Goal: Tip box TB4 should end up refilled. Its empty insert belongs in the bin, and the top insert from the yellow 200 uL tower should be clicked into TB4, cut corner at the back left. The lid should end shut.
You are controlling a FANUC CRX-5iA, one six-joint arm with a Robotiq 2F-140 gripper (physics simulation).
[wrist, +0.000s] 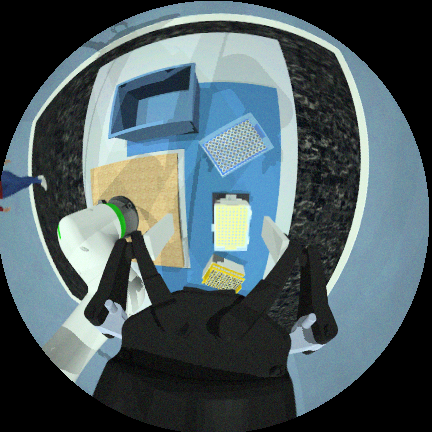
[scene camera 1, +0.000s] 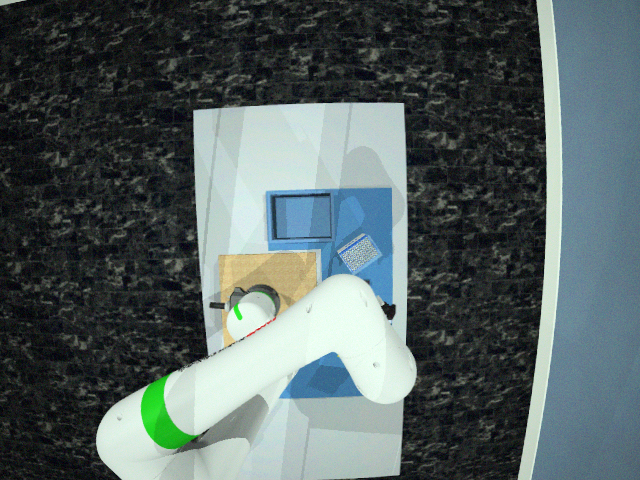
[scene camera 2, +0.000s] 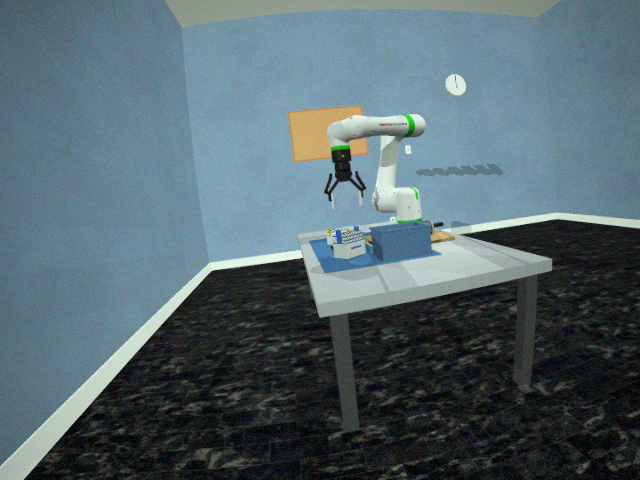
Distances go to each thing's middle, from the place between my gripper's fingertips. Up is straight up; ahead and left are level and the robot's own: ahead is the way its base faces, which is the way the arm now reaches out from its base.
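My hand: 4 cm short of the clear lid [wrist: 231, 221], 6 cm to the left of it, 14 cm above it. From my hand: blue-and-white tip rack [scene camera 1: 360, 252], 2 cm ahead, 13 cm to the left, 15 cm below; blue bin [scene camera 1: 295, 216], 19 cm behind, 24 cm to the left, 15 cm below.
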